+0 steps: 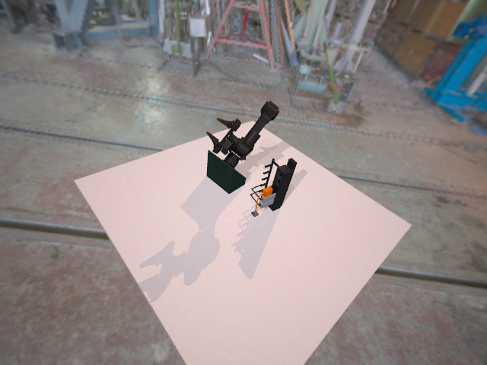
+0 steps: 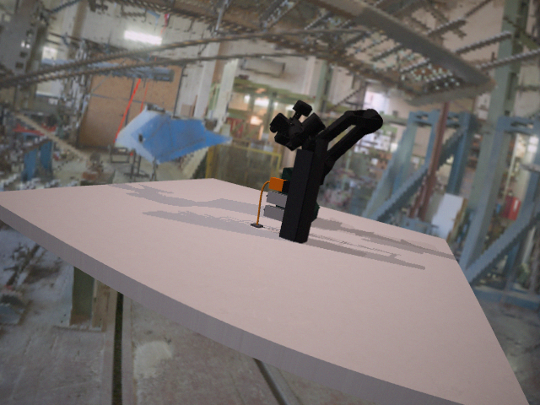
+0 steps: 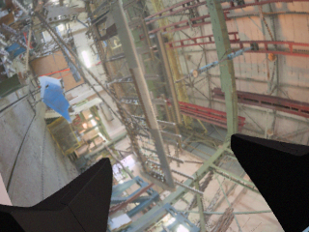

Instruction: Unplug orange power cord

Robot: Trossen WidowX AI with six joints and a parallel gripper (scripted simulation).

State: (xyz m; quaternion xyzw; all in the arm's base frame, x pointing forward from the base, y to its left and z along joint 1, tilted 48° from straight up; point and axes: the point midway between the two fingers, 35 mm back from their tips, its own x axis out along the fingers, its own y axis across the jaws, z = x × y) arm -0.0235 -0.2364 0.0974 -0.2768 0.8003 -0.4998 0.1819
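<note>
Right now the orange plug is 32 cm ahead of my gripper tip, 11 cm to the left of it and 24 cm below it.
</note>
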